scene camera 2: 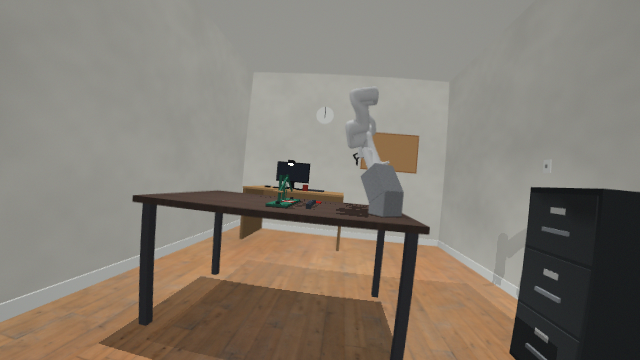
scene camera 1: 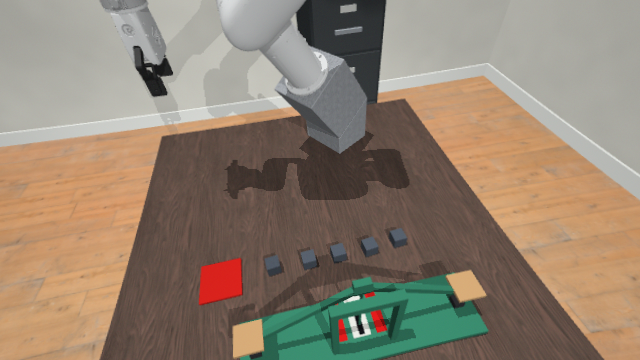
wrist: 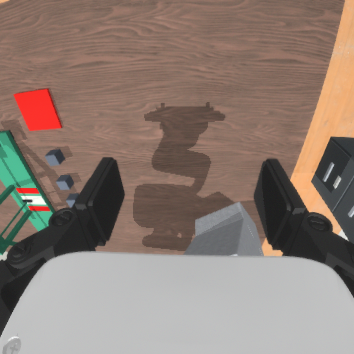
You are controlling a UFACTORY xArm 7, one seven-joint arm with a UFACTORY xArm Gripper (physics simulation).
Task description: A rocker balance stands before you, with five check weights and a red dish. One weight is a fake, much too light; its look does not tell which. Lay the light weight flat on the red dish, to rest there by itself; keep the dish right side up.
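Places are measured from the arm's base along level axes (x ahead, y left, z up), in millimetres.
Pixels of known places: gripper, fingertip midpoint: [scene camera 2: 362, 166] [scene camera 1: 163, 85] [wrist: 188, 176]; arm's base at its link origin: [scene camera 2: 376, 171] [scene camera 1: 307, 74].
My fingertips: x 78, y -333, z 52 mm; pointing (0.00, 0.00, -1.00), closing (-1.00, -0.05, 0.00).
Ahead of a thing's pixels: the offset from my fingertips to its top centre. Level surfaces: height alone.
The dark grey check weights, small cubes, stand apart in a row: the leftmost weight @[327 mm ahead, 192 mm left, 282 mm down] [scene camera 1: 273, 265] [wrist: 55, 157], the middle weight @[320 mm ahead, 344 mm left, 282 mm down] [scene camera 1: 338, 252] and the rightmost weight @[302 mm ahead, 490 mm left, 282 mm down] [scene camera 1: 398, 237] among them. Their looks do not tell the light one. The flat square red dish @[337 mm ahead, 73 mm left, 304 mm down] [scene camera 1: 220, 281] [wrist: 38, 109] lies left of the row with no weight on it. The green rocker balance [scene camera 1: 450, 320] [wrist: 15, 160] [scene camera 2: 283, 204] stands in front of the row. Its tan left pan @[501 mm ahead, 157 mm left, 220 mm down] [scene camera 1: 248, 338] and right pan @[469 mm ahead, 556 mm left, 220 mm down] [scene camera 1: 466, 286] are bare; its black pointer is over the white stripe. My gripper [scene camera 1: 162, 82] [wrist: 188, 176] is open and empty, high above the table, away from the weights.
The dark wooden table @[310 mm down] [scene camera 1: 200, 225] [scene camera 2: 225, 202] carries the grey arm base [scene camera 1: 340, 110] [scene camera 2: 385, 190] [wrist: 225, 230] at its far end in scene camera 1. A black drawer cabinet [scene camera 1: 367, 40] [scene camera 2: 560, 250] stands on the floor beyond that end. A desk with a monitor [scene camera 2: 293, 171] stands farther off.
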